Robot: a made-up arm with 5 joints.
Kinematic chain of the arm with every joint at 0, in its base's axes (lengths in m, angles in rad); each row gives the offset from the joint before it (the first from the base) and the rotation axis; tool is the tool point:
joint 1: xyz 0 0 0.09 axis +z
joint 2: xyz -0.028 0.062 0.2 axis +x
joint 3: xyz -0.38 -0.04 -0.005 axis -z
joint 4: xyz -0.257 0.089 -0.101 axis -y
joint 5: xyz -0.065 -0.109 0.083 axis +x
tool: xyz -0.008 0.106 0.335
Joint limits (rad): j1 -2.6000..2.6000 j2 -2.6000..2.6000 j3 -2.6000..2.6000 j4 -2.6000..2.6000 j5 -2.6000..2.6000
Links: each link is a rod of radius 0.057 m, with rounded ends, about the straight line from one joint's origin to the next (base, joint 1, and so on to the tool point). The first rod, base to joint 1, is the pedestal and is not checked.
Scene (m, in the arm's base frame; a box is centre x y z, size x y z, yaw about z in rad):
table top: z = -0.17
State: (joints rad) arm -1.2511 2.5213 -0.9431 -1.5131 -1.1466
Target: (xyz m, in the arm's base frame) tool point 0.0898 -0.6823 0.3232
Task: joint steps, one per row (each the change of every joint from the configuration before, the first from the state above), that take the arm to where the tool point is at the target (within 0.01 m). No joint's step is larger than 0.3 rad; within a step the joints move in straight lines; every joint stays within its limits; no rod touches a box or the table.
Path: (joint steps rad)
1: 0.2796 0.0079 0.0405 0.0497 0.0207
2: 0.2796 0.0078 0.0405 0.0498 0.0207
3: 0.2796 0.0079 0.0405 0.0497 0.0207
4: 0.2796 0.0079 0.0404 0.0498 0.0207
5: 0.2796 0.0078 0.0405 0.0497 0.0208
6: 0.2796 0.0079 0.0405 0.0497 0.0207
7: 0.2796 0.0079 0.0405 0.0498 0.0207
8: 0.2796 0.0079 0.0405 0.0497 0.0207
9: 0.2796 0.0078 0.0405 0.0498 0.0207
10: 0.2796 0.0079 0.0404 0.0497 0.0207

